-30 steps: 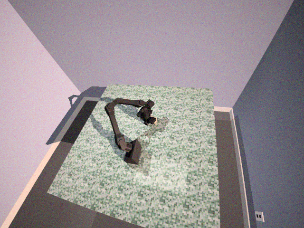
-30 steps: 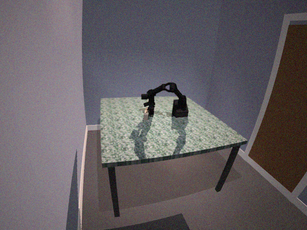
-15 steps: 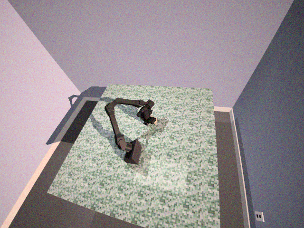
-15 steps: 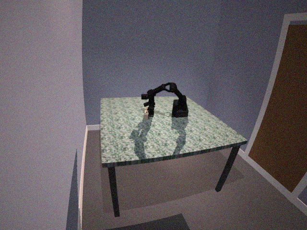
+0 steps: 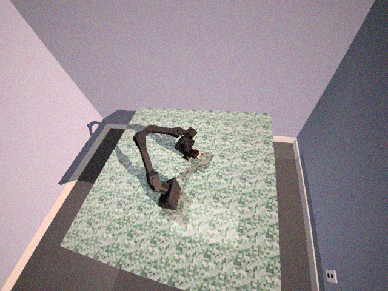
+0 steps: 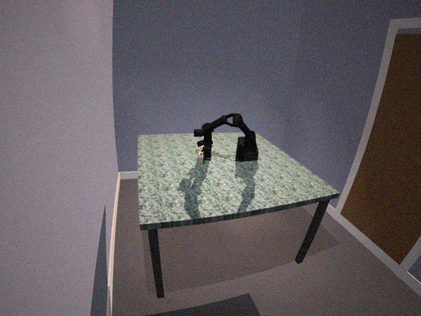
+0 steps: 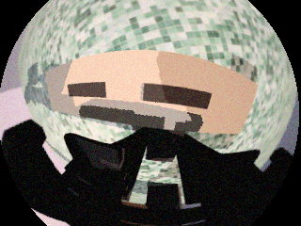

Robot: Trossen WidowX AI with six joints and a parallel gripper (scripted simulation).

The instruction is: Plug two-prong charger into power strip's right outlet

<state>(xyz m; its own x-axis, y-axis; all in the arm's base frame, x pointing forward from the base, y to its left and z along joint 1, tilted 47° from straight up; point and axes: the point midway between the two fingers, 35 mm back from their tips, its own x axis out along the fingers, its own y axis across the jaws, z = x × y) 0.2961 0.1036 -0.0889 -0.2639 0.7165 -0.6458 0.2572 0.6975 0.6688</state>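
The two-prong charger is 20 mm ahead of my gripper tip and 10 mm above it.
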